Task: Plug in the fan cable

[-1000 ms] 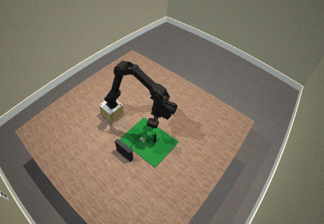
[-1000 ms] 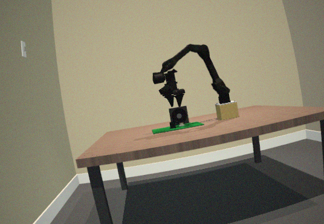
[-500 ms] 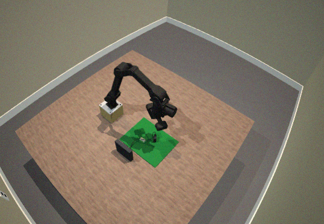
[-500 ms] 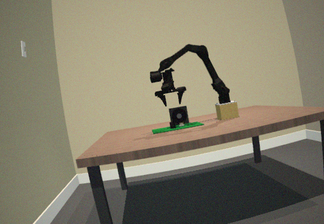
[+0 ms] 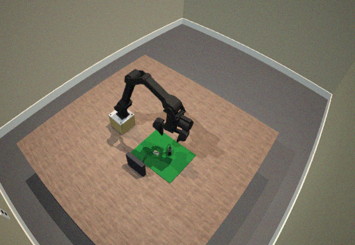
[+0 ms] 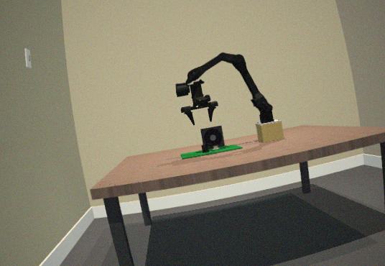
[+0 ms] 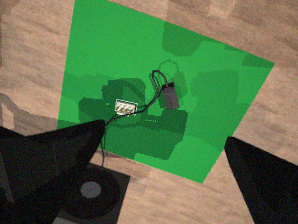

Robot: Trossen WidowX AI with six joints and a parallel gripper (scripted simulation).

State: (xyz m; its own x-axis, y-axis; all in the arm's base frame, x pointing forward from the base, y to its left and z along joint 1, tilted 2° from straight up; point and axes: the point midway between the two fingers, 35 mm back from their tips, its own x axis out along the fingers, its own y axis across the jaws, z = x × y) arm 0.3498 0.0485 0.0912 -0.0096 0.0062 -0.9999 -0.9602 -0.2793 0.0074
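The dark plug is 13 cm below my gripper tip and 1 cm ahead of it. The rest, counted from my gripper tip: white four-pin header 15 cm below, 5 cm to the right, 5 cm behind; green board 17 cm below, 3 cm to the right, 2 cm behind; black fan 20 cm to the right, 9 cm below, 5 cm behind.
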